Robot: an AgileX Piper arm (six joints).
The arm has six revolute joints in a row. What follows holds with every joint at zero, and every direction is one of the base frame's.
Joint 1 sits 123 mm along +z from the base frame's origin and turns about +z.
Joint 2 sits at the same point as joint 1 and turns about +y.
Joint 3 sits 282.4 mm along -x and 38.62 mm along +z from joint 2 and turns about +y.
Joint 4 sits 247.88 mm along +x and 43.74 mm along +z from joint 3 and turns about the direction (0.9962, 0, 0.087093).
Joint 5 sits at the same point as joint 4 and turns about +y.
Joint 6 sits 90.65 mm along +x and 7.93 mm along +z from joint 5 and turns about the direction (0.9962, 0, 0.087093).
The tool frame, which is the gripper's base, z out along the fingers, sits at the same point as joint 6; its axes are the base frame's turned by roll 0, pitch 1.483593 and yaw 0 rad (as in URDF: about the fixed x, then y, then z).
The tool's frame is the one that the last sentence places.
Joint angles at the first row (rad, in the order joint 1, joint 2, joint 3, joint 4, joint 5, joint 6):
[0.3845 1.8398 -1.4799 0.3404 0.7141 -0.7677]
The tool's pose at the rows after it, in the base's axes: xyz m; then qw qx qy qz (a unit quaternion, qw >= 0):
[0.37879 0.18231 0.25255 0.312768 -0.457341 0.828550 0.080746]
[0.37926 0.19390 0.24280 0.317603 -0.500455 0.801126 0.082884]
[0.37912 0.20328 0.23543 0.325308 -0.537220 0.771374 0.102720]
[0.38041 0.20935 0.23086 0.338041 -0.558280 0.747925 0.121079]
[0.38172 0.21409 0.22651 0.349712 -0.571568 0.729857 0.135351]
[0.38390 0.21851 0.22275 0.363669 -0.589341 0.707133 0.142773]
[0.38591 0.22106 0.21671 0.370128 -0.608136 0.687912 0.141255]
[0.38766 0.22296 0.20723 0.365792 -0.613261 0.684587 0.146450]
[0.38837 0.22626 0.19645 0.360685 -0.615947 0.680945 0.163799]
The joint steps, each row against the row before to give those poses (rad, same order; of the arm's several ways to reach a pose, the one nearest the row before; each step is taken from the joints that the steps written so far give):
[0.0181 0.0387 0.0000 0.0116 -0.0513 -0.0507]
[0.0194 0.0279 0.0000 0.0550 -0.0220 -0.1307]
[0.0069 0.0238 0.0000 0.1187 -0.0020 -0.1738]
[0.0000 0.0191 -0.0016 0.1121 -0.0023 -0.1442]
[0.0000 0.0170 0.0000 0.0927 -0.0024 -0.1142]
[0.0000 0.0181 -0.0044 0.0829 -0.0016 -0.1231]
[0.0000 0.0185 -0.0016 0.0446 -0.0023 -0.0955]
[0.0000 0.0234 0.0000 0.0253 0.0022 -0.0370]
[0.0000 0.0280 0.0000 0.0516 0.0172 -0.0485]

